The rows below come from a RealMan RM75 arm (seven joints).
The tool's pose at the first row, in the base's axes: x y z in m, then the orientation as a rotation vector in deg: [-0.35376 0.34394 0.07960 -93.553 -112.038 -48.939]
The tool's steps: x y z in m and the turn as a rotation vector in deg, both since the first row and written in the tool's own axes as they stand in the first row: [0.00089 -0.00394 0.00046 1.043 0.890 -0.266]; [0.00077 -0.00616 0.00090 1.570 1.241 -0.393]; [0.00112 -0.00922 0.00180 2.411 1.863 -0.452]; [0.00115 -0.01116 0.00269 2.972 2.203 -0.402]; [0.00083 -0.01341 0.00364 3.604 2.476 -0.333]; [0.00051 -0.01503 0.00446 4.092 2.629 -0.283]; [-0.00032 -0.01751 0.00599 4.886 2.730 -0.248]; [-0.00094 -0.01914 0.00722 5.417 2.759 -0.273]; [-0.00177 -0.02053 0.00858 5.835 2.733 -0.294]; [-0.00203 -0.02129 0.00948 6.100 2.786 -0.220]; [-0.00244 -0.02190 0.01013 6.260 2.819 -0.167]
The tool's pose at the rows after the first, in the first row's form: [-0.35777 0.34447 0.07921 -92.090 -111.818 -48.466]; [-0.35990 0.34445 0.07843 -91.430 -111.763 -48.160]; [-0.36292 0.34501 0.07751 -90.455 -111.489 -47.658]; [-0.36479 0.34545 0.07657 -89.935 -111.269 -47.242]; [-0.36688 0.34566 0.07529 -89.440 -111.082 -46.700]; [-0.36837 0.34584 0.07421 -89.096 -110.978 -46.245]; [-0.37056 0.34607 0.07213 -88.603 -110.950 -45.430]; [-0.37198 0.34633 0.07056 -88.260 -111.000 -44.878]; [-0.37311 0.34656 0.06879 -88.023 -111.073 -44.414]; [-0.37376 0.34693 0.06784 -87.896 -110.989 -44.133]; [-0.37425 0.34704 0.06699 -87.826 -110.929 -43.961]
